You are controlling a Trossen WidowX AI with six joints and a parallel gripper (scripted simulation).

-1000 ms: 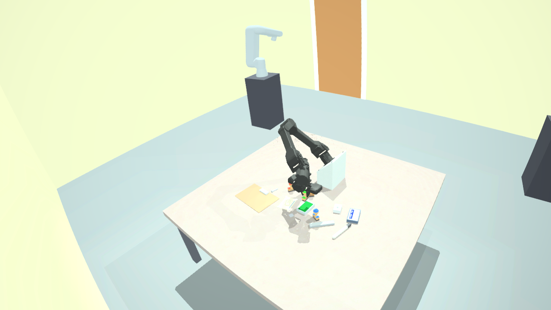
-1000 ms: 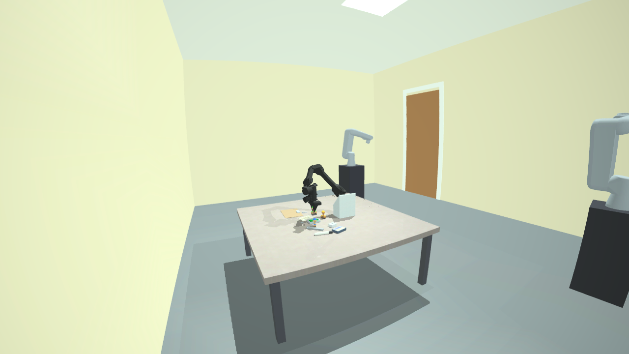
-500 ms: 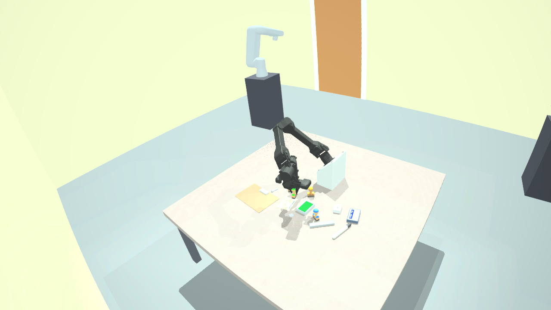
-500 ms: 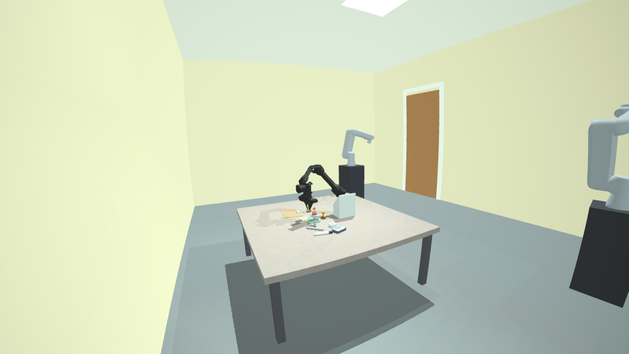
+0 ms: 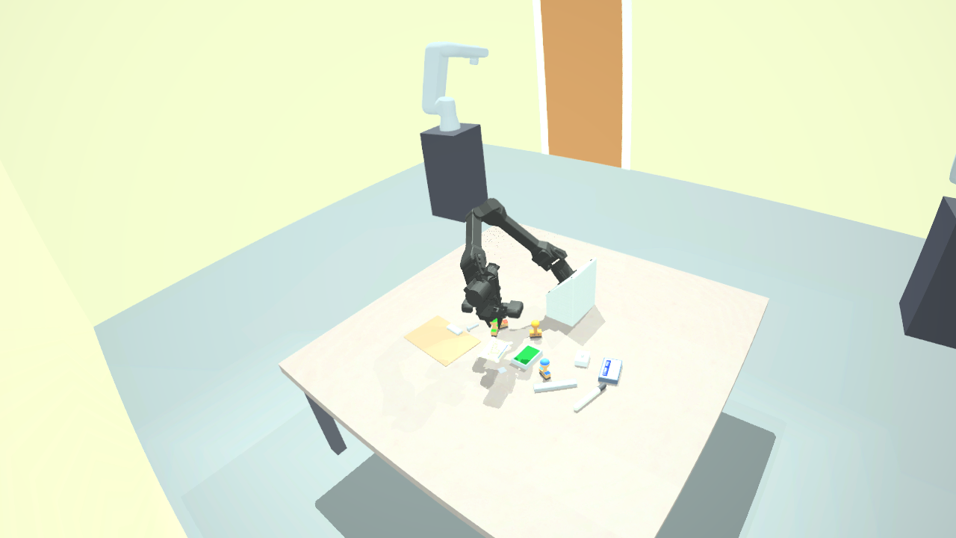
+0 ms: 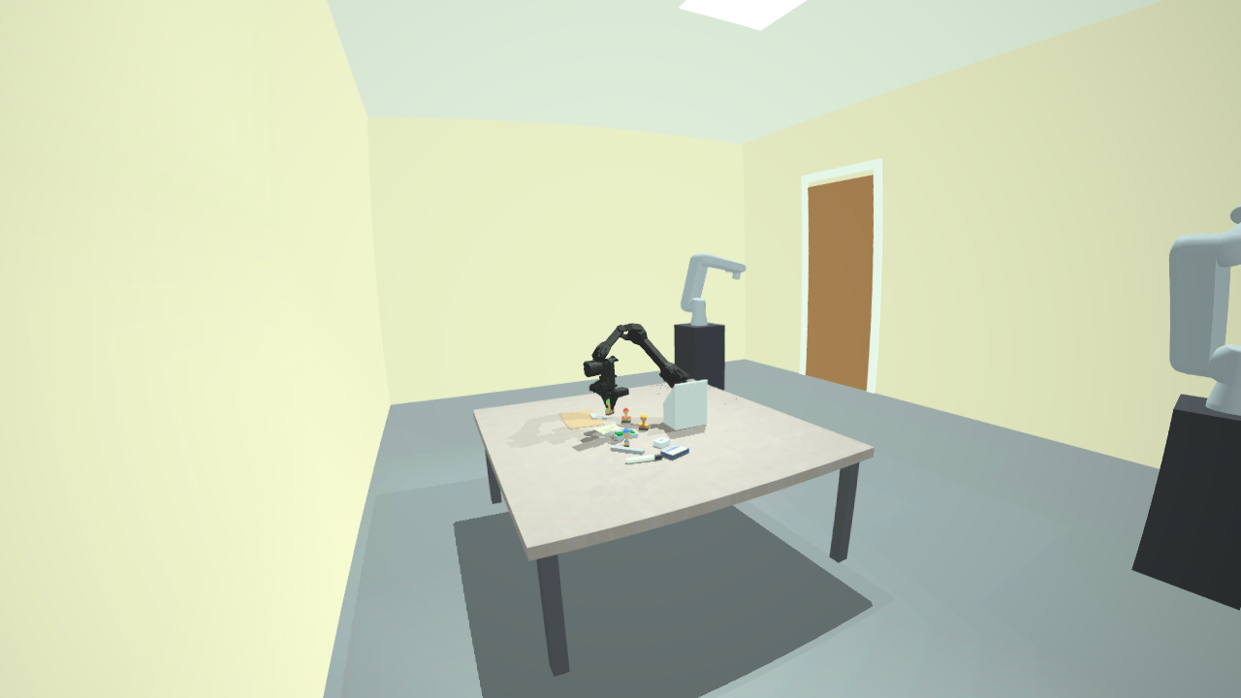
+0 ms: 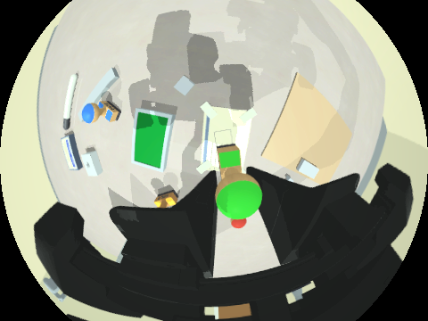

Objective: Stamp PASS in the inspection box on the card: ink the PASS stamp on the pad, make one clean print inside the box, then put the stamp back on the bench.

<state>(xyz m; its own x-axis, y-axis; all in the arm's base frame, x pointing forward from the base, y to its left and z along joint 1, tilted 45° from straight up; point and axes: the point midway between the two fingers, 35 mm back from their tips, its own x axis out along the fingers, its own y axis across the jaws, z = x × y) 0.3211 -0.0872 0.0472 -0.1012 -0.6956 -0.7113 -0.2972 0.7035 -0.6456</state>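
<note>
Right now my gripper tip is 10 mm short of the pale card and 90 mm above it. From my gripper tip the other things lie so: green-knobbed stamp right at my gripper tip; red-knobbed stamp 100 mm behind, 50 mm to the right, 70 mm below; green ink pad 10 mm behind, 110 mm to the left, 90 mm below.
</note>
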